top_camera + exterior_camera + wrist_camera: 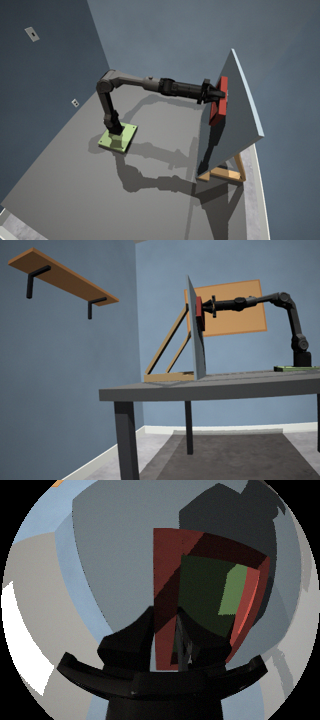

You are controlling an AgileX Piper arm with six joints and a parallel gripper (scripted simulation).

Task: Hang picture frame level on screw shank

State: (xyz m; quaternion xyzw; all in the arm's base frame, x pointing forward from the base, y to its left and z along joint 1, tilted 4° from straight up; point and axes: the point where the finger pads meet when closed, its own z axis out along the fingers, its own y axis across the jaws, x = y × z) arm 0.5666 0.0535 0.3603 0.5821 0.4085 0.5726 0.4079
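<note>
My gripper is now 1 cm short of the red picture frame, 2 cm to the right of it and 5 cm above it. From my hand the other things lie so: grey upright panel 3 cm ahead, 1 cm to the left, 16 cm below.
</note>
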